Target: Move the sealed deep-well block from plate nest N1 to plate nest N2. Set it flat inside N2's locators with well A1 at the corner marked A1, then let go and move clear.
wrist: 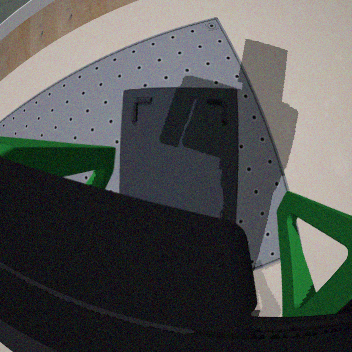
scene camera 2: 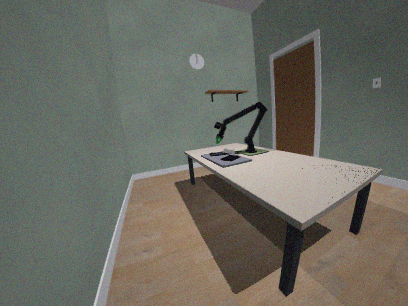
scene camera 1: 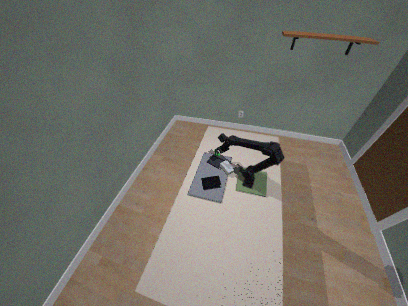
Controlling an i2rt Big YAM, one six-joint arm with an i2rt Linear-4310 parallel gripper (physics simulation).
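Places are measured from the arm's base along level axes (x left, y up, z ahead), in centimetres.
Pixels of known places: gripper, fingertip midpoint: [wrist: 201, 180] [scene camera 2: 217, 143] [scene camera 1: 218, 153]; arm's base, link origin: [scene camera 2: 250, 151] [scene camera 1: 248, 181].
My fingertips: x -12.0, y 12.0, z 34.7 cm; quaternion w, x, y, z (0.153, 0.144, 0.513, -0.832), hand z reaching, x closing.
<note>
Ahead of a thing's pixels: the offset from my fingertips to its middle. Level surfaces: height alone.
The white block @(dx +6.3, dy -9.3, dz -11.4 cm) [scene camera 1: 227, 167] [scene camera 2: 229, 150] lies at the edge of the grey perforated board [scene camera 1: 196, 189] [scene camera 2: 213, 159] [wrist: 175, 65], beside or partly over one dark nest @(dx +2.2, dy -11.0, dz +1.4 cm) [scene camera 1: 215, 161] [wrist: 165, 165]; the exact contact is unclear. The block does not show in the wrist view. The other dark nest @(dx +26.9, dy -11.0, dz -3.9 cm) [scene camera 1: 211, 183] [scene camera 2: 230, 158] has no block on it. Nest labels and the A1 mark are unreadable. My gripper [scene camera 1: 218, 154] [scene camera 2: 219, 140] [wrist: 201, 180] is open and empty, above the first nest. In the wrist view, L-shaped locators show at that nest's far corners; its near end is hidden by the black gripper body.
The arm's base stands on a green mat [scene camera 1: 257, 191] [scene camera 2: 260, 152] beside the board. The board lies on a pale table @(dy -13.2 cm) [scene camera 1: 220, 240] [scene camera 2: 295, 185]. The arm's shadow falls across the nest and board. A wall shelf [scene camera 1: 330, 37] [scene camera 2: 226, 92] is far off.
</note>
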